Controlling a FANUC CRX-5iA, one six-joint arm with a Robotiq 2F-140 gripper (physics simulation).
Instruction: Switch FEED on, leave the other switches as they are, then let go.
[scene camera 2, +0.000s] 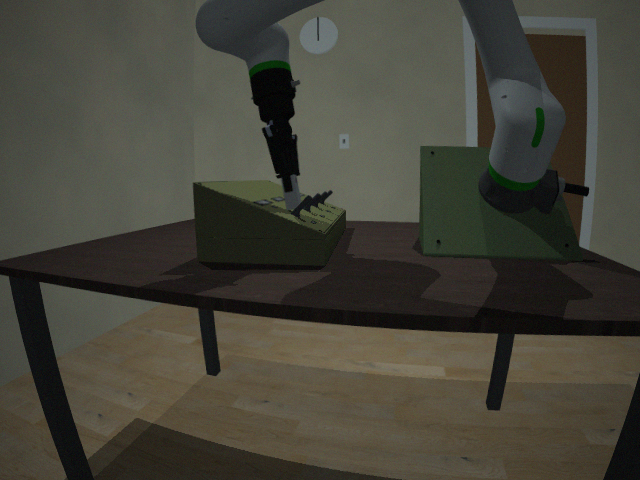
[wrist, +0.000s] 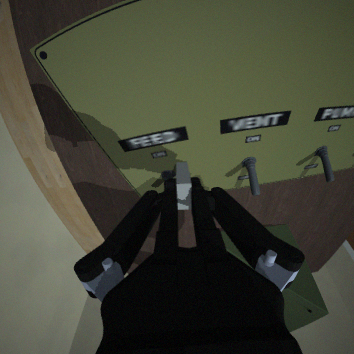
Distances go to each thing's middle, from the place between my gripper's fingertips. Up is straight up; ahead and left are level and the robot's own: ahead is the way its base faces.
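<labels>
You'd find the olive switch box (scene camera 2: 235, 221) 10 cm ahead of my hand, 14 cm to the right of it and 2 cm below it.
</labels>
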